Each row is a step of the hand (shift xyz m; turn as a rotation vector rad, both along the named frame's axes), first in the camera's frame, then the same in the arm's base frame.
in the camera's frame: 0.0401 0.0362 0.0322 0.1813 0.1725 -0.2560
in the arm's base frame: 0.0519 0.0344 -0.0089 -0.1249 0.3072 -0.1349
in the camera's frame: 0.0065 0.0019 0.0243 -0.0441 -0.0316 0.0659
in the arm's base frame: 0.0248 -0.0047 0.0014 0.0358 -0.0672 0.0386
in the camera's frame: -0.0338 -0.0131 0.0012 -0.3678 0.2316 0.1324
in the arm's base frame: -0.0146 -0.0243 0.0227 0.0281 0.0131 0.4533
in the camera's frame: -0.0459 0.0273 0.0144 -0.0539 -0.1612 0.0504
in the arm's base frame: 0.0013 0.0010 0.0553 -0.0093 -0.1761 -0.0182
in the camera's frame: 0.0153 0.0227 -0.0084 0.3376 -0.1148 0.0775
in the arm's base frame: 0.0031 0.0281 -0.0043 0.1740 0.0001 -0.3207
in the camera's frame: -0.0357 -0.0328 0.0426 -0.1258 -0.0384 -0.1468
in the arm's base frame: 0.0178 -0.0567 0.0252 -0.1882 -0.0271 0.0520
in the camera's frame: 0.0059 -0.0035 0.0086 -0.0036 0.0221 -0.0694
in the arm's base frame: 0.0092 -0.0039 -0.0045 -0.0592 0.0425 -0.0036
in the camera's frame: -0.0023 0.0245 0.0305 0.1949 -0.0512 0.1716
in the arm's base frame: 0.0318 0.0091 0.0211 0.2178 -0.0326 -0.1468
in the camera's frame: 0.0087 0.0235 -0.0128 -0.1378 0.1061 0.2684
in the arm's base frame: -0.0032 0.0279 0.0006 0.2116 -0.0571 0.2329
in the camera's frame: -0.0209 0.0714 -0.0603 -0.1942 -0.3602 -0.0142
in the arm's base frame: -0.0471 0.0749 0.0366 -0.1629 -0.3755 -0.0096
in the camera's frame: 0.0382 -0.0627 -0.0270 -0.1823 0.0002 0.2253
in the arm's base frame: -0.0230 -0.0297 -0.0686 0.1334 -0.1488 0.2099
